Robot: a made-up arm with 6 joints.
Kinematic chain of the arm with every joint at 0, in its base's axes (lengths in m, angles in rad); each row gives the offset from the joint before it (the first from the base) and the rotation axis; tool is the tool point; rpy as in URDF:
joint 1: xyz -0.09 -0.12 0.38 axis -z
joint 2: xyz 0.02 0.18 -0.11 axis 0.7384 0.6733 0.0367
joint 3: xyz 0.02 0.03 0 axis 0.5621 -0.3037 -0.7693
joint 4: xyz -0.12 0 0.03 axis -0.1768 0.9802 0.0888
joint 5: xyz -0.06 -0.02 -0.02 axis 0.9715 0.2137 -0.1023
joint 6: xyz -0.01 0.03 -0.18 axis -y
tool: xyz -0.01 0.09 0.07 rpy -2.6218 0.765 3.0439
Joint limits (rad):
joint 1: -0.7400..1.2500
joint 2: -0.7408..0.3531
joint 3: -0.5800..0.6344
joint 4: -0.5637..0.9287
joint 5: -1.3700..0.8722
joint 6: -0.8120..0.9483
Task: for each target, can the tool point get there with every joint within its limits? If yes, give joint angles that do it. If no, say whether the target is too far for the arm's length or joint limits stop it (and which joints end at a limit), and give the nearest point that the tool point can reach.
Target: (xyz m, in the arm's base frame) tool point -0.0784 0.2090 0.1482
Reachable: yes | joints 0.4629 -0.5039 -0.1655 0.2616 0.5919 -0.4242
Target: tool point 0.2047 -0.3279 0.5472
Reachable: no: joint limits stop it (at a limit: joint 1, joint 2, joint 3, joint 4, joint 5, joint 6) | nearest point 0.2647 -0.0123 0.3910 | short by 0.357 m
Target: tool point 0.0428 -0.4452 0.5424
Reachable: no: joint limits stop it (at a limit: joint 1, joint 3, joint 4, joint 5, joint 6) | nearest point -0.1205 -0.2505 0.3638 | short by 0.311 m
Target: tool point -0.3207 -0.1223 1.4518
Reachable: no: too far | nearest point -0.4052 0.1056 0.4983 | short by 0.984 m
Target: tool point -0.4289 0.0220 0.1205
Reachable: yes | joints -0.3884 -0.2613 0.3039 0.7097 -0.5495 0.7299
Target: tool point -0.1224 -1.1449 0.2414
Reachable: no: too far | nearest point -0.2059 -0.2812 0.3186 | short by 0.871 m
